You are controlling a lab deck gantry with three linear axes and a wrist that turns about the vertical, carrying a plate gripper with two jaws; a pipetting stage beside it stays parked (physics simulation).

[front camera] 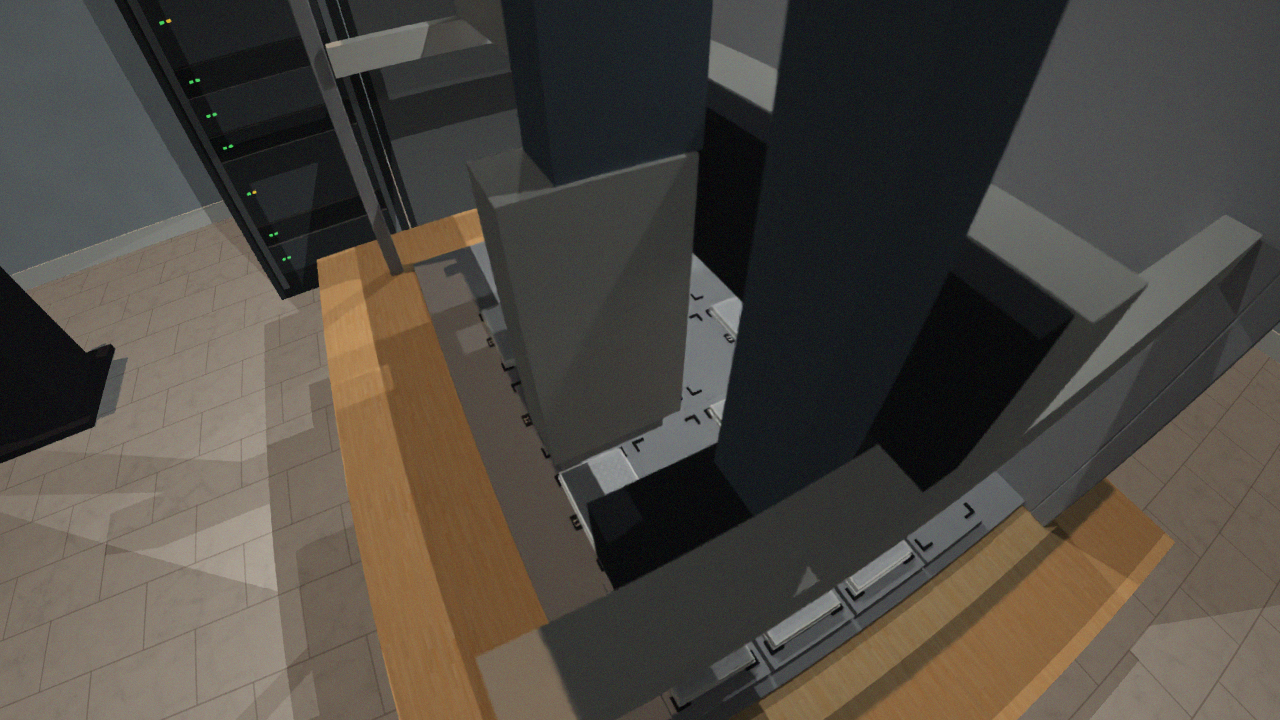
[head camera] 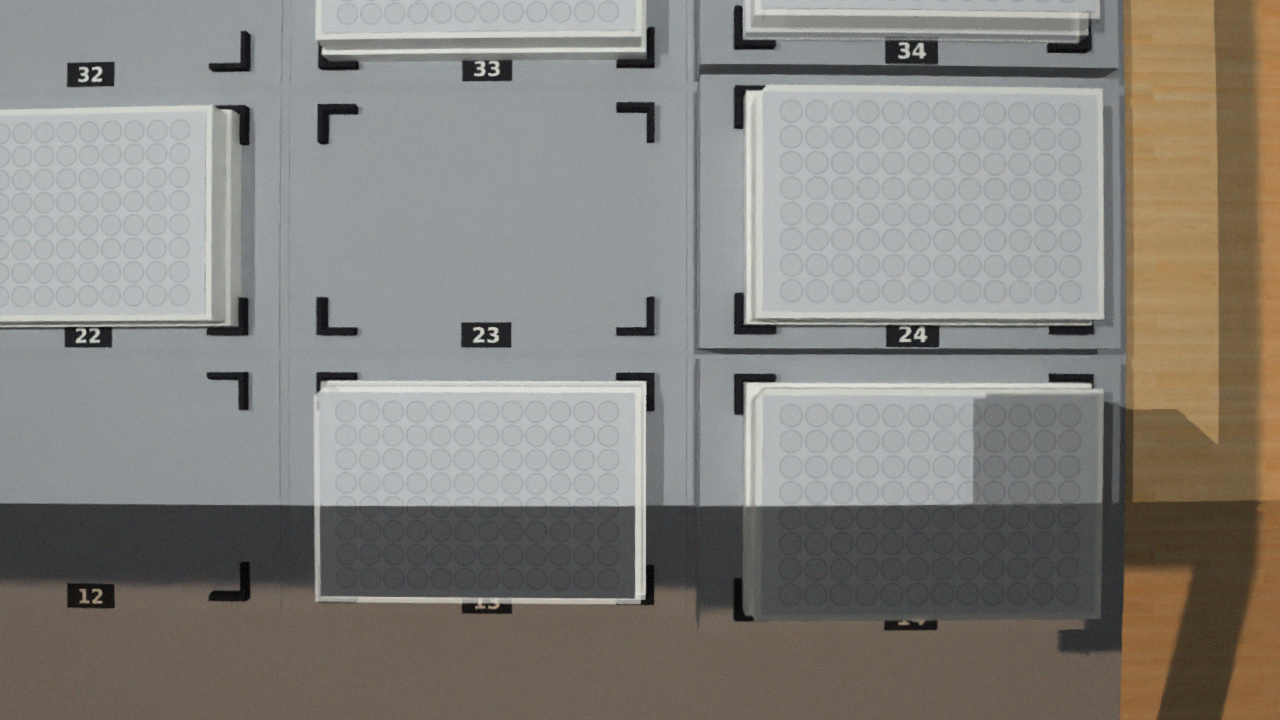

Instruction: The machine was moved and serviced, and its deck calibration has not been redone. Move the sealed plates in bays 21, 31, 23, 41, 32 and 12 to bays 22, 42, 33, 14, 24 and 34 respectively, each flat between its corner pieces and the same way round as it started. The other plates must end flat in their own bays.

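Pixels of known places: robot's base, link origin: (front camera: 479, 318).
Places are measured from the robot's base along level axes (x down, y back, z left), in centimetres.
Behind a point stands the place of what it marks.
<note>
In the front view, my gripper's black body (front camera: 657, 528) @(y -57.6, x -35.5, z -0.6 cm) is low over the row-1 end of the deck; its jaws are hidden, so their opening cannot be told. The gripper does not show in the head view. There, sealed plates lie between corner pieces in bay 22 (head camera: 98, 214) @(y -24.3, x -1.4, z 15.3 cm), bay 24 (head camera: 926, 201) @(y -55.1, x -2.9, z 15.2 cm), bay 13 (head camera: 478, 492) @(y -38.9, x -1.4, z 4.7 cm) (front camera: 613, 470) @(y -35.4, x -1.5, z 6.5 cm) and bay 14 (head camera: 926, 510) @(y -55.1, x -2.9, z 4.3 cm) (front camera: 738, 662) @(y -61.0, x -2.9, z 7.0 cm). Plates in bay 33 (head camera: 483, 25) @(y -39.2, x -1.4, z 22.3 cm) and bay 34 (head camera: 921, 17) @(y -55.1, x -2.8, z 21.8 cm) (front camera: 881, 566) @(y -60.9, x -2.9, z 25.7 cm) are cut by the frame. Bay 23 (head camera: 483, 214) @(y -38.8, x 0.0, z 15.5 cm) holds no plate. The visible parts of bays 12 and 32 hold none.
The grey pipetting stage (front camera: 599, 313) stands beside the gripper column (front camera: 859, 223) @(y -59.5, x -50.6, z 3.2 cm) and hides much of the deck. A grey beam (front camera: 760, 573) @(y -62.4, x -40.0, z 0.5 cm) crosses in front. A wooden border (front camera: 429, 501) @(y -27.7, x 1.0, z -15.3 cm) (head camera: 1172, 223) @(y -67.6, x 1.0, z 15.3 cm) edges the deck. A dark shadow crosses bays 12, 13 and 14.
</note>
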